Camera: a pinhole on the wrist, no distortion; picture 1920 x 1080 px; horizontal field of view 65.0 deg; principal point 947.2 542.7 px. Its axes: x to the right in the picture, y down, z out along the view. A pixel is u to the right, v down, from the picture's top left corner.
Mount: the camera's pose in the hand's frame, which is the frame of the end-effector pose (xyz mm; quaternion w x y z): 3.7 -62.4 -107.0 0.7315 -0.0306 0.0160 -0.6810
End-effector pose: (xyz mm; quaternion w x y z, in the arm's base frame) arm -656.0 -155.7 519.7 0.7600 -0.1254 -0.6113 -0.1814
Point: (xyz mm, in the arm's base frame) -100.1 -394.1 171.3
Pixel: behind the camera
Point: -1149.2 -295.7 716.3
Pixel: 1764 709
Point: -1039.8 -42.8 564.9
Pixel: 962 306
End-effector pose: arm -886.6 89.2 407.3 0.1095 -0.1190 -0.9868 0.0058
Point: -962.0 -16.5 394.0
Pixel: 1642 839
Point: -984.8 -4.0 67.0
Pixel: 1100 414
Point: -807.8 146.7 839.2
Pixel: behind the camera
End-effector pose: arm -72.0 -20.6 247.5 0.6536 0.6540 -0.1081 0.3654
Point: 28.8 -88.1 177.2
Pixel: 1334 429
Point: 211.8 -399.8 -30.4
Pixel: 1788 80
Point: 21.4 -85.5 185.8
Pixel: 1255 442
